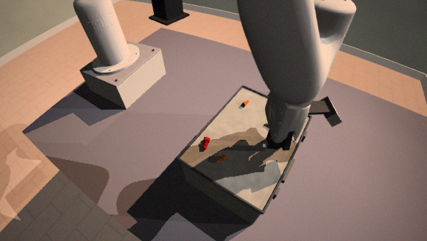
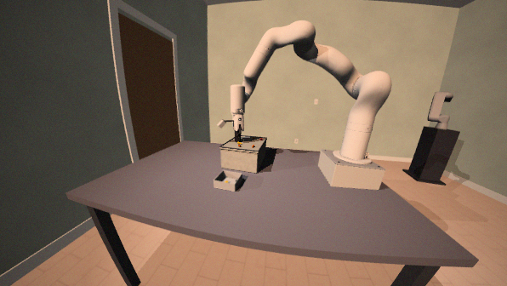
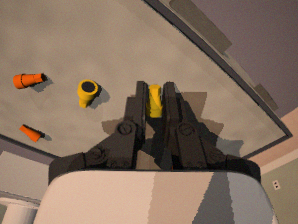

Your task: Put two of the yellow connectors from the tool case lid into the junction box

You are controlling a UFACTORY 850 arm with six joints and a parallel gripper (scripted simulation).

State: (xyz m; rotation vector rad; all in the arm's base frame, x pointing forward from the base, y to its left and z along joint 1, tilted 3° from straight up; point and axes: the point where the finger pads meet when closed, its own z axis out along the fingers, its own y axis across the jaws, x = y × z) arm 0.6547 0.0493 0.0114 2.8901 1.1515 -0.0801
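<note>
The tool case lies 50 mm below my hand, 50 mm behind it and 20 mm to the right of it. Round my hand: red connector (120 mm behind, 110 mm to the right, 10 mm below).
</note>
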